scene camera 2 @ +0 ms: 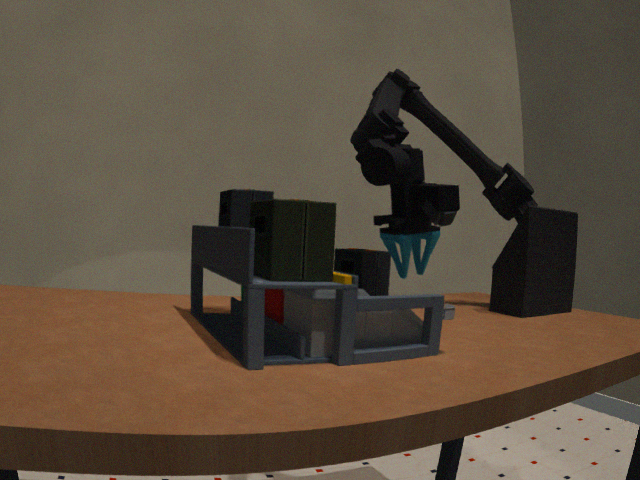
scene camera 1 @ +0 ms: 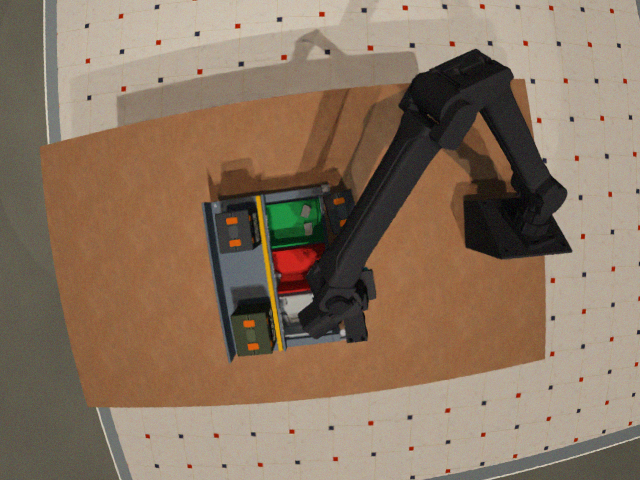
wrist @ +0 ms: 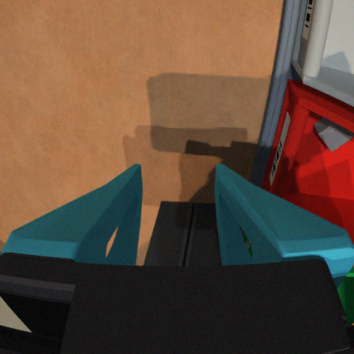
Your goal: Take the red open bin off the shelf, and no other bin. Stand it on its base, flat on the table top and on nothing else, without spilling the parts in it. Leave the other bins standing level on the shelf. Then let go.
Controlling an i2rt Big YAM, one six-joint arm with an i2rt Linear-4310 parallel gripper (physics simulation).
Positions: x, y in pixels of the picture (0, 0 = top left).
A red open bin (scene camera 1: 294, 263): 1.05 m from the lens. A pale grey bin (scene camera 1: 296, 301): 1.07 m from the lens. An olive case (scene camera 1: 253, 326) is 0.90 m from the lens. A green bin (scene camera 1: 286, 227): 1.04 m from the lens. The marked spots on the olive case and the green bin are 0.28 m apart.
